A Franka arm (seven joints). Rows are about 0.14 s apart.
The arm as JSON. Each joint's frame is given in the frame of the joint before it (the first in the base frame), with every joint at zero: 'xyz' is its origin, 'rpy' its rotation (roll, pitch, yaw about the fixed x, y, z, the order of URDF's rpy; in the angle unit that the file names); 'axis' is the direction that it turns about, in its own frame. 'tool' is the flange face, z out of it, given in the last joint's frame.
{
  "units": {
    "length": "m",
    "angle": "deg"
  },
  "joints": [
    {
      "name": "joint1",
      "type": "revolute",
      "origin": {
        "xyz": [
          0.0,
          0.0,
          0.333
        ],
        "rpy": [
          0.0,
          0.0,
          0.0
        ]
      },
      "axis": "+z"
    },
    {
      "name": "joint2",
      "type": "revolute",
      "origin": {
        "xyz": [
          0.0,
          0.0,
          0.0
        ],
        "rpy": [
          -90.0,
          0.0,
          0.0
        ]
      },
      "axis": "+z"
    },
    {
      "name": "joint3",
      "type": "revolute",
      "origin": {
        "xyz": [
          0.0,
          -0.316,
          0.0
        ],
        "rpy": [
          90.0,
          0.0,
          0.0
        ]
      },
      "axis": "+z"
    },
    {
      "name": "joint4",
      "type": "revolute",
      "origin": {
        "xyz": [
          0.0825,
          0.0,
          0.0
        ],
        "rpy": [
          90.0,
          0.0,
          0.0
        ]
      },
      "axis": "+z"
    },
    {
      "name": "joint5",
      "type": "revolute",
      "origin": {
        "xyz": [
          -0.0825,
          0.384,
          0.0
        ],
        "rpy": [
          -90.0,
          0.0,
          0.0
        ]
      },
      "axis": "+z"
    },
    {
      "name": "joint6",
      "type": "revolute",
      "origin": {
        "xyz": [
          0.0,
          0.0,
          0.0
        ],
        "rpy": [
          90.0,
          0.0,
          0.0
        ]
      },
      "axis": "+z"
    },
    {
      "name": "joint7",
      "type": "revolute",
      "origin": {
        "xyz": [
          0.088,
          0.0,
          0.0
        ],
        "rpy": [
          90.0,
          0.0,
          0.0
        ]
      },
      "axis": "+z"
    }
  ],
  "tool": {
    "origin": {
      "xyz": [
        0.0,
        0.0,
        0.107
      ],
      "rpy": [
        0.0,
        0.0,
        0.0
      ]
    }
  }
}
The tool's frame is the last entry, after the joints.
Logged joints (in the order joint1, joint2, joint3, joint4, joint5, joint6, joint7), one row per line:
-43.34 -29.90 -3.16 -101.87 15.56 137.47 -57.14
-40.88 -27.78 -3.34 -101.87 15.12 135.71 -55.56
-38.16 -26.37 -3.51 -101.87 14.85 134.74 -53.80
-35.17 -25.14 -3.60 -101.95 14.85 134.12 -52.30
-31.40 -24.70 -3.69 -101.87 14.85 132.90 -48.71
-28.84 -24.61 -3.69 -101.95 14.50 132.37 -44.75
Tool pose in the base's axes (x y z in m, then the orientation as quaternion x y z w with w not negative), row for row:
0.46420 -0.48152 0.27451 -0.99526 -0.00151 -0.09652 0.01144
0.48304 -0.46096 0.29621 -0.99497 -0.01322 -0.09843 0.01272
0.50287 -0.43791 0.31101 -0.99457 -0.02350 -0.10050 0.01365
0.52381 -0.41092 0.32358 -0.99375 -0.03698 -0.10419 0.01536
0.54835 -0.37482 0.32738 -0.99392 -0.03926 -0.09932 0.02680
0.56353 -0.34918 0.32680 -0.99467 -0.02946 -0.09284 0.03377
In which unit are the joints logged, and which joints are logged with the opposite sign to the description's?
The joints are logged in degrees. Opposite sign: joint2.
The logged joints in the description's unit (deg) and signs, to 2 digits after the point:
-43.34 29.90 -3.16 -101.87 15.56 137.47 -57.14
-40.88 27.78 -3.34 -101.87 15.12 135.71 -55.56
-38.16 26.37 -3.51 -101.87 14.85 134.74 -53.80
-35.17 25.14 -3.60 -101.95 14.85 134.12 -52.30
-31.40 24.70 -3.69 -101.87 14.85 132.90 -48.71
-28.84 24.61 -3.69 -101.95 14.50 132.37 -44.75

